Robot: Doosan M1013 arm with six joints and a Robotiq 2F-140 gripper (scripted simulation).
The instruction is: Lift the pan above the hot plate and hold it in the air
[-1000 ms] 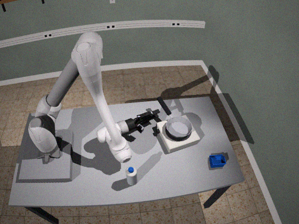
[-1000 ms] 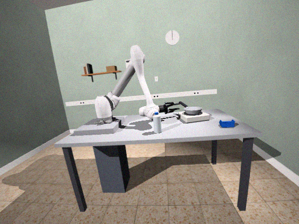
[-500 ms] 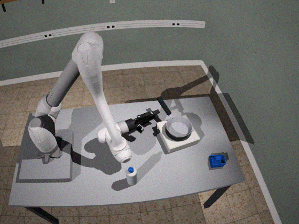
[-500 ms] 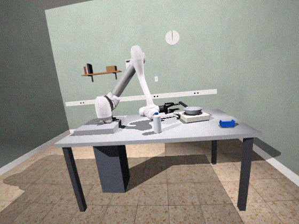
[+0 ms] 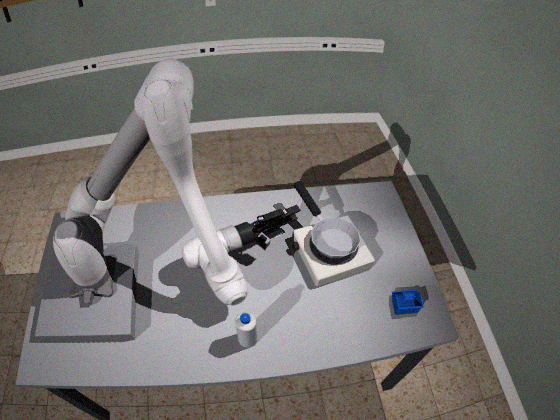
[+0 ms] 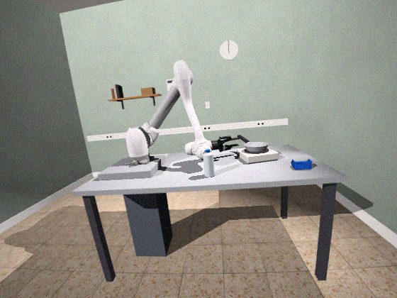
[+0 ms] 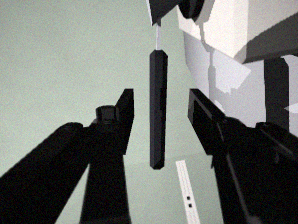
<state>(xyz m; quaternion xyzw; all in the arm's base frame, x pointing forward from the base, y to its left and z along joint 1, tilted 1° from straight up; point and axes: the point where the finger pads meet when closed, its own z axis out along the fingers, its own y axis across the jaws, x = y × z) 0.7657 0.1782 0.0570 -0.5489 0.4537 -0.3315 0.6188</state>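
My hand is 130 mm short of the grey pan, 60 mm to the left of it and 20 mm above it. From my hand the other things lie so: white hot plate: 130 mm ahead, 120 mm to the right, 90 mm below; blue bin: 390 mm to the right, 380 mm ahead, 100 mm below.
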